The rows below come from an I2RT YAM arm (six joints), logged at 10 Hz.
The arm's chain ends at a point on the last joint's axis. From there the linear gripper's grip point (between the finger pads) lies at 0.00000 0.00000 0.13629 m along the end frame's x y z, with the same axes.
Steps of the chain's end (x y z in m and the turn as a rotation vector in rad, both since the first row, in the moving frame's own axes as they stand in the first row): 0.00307, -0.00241, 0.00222, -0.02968, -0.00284, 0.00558; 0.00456, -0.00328, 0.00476, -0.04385, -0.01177, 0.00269; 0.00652, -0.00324, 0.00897, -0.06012, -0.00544, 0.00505; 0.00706, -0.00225, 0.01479, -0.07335, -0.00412, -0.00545; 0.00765, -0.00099, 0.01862, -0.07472, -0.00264, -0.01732
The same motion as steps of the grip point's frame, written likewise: 0.00267, 0.00163, 0.00216, -0.02968, -0.00284, 0.00558; 0.00295, 0.00269, 0.00462, -0.04385, -0.01177, 0.00269; 0.00576, 0.00495, 0.00872, -0.06012, -0.00544, 0.00505; 0.00653, 0.00774, 0.01442, -0.07335, -0.00412, -0.00545; 0.00738, 0.00919, 0.01824, -0.07472, -0.00264, -0.01732
